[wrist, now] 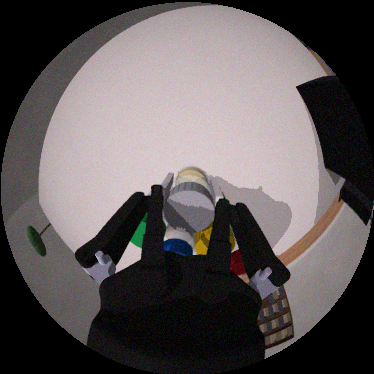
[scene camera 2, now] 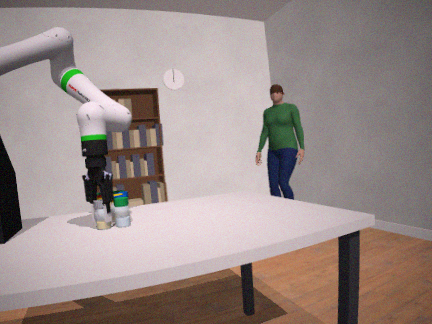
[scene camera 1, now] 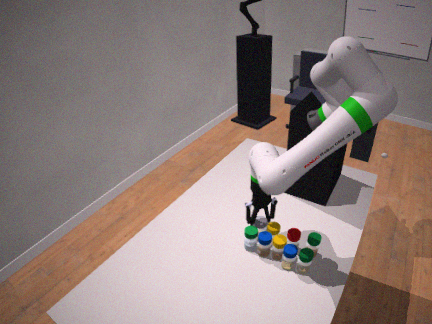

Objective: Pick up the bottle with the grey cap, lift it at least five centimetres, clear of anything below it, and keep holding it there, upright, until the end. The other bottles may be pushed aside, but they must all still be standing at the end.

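Frame: origin at the arm's base, x ahead, y left, z up, level; metres.
Where they show: gripper, between the fingertips: (scene camera 2: 102, 221) (scene camera 1: 259, 231); arm's base, origin of its link: (scene camera 1: 317, 125).
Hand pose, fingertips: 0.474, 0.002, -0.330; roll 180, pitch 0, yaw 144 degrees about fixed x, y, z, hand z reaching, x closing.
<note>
Each offset is from my fingertips to the centre of the thing, as dx, dy, dz. Level surfaces: height alone.
The grey-capped bottle @(+0.003, +0.004, +0.024) (scene camera 1: 260, 222) (scene camera 2: 103, 220) (wrist: 190, 205) stands upright at the end of the bottle group, its base at table level in the second scene view. My gripper (scene camera 1: 260, 219) (scene camera 2: 101, 206) (wrist: 190, 182) points down and is shut on this bottle, one finger on each side near the cap. Right beside it are a green-capped bottle @(+0.075, +0.009, +0.024) (scene camera 1: 251, 233) (scene camera 2: 121, 202) (wrist: 142, 235), a blue-capped one @(+0.068, +0.072, +0.024) (scene camera 1: 265, 239) (wrist: 178, 247) and a yellow-capped one @(+0.000, +0.069, +0.024) (scene camera 1: 273, 229) (wrist: 202, 242). The fingers partly hide the held bottle in the scene views.
Further bottles stand upright along the group: a second yellow cap @(+0.047, +0.129, +0.064) (scene camera 1: 279, 242), a red cap @(-0.018, +0.156, +0.064) (scene camera 1: 294, 235) (wrist: 238, 262), a second blue cap @(+0.064, +0.189, +0.064) (scene camera 1: 290, 251) and two dark green caps @(-0.047, +0.235, +0.064) (scene camera 1: 314, 239) @(+0.046, +0.250, +0.064) (scene camera 1: 306, 255). The white table @(dz -0.028) (scene camera 1: 165, 260) (scene camera 2: 240, 230) carries them. A black pedestal (scene camera 1: 317, 170) stands behind the group.
</note>
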